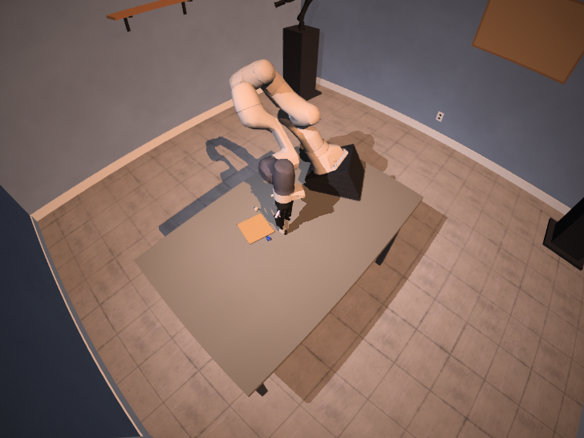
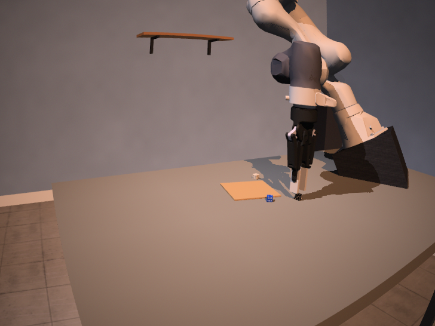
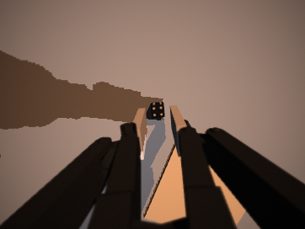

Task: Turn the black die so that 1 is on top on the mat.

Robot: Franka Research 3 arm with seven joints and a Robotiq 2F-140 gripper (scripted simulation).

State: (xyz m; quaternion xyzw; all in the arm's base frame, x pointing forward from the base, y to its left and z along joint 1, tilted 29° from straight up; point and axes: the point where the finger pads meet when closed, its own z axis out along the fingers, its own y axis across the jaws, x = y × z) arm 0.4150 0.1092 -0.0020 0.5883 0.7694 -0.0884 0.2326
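Right now the black die is 1 cm to the left of my hand and 5 cm below it. Round my hand: orange mat 8 cm ahead, 12 cm to the right, 5 cm below; blue die 8 cm ahead, 2 cm to the right, 5 cm below; white die 21 cm to the right, 5 cm below.
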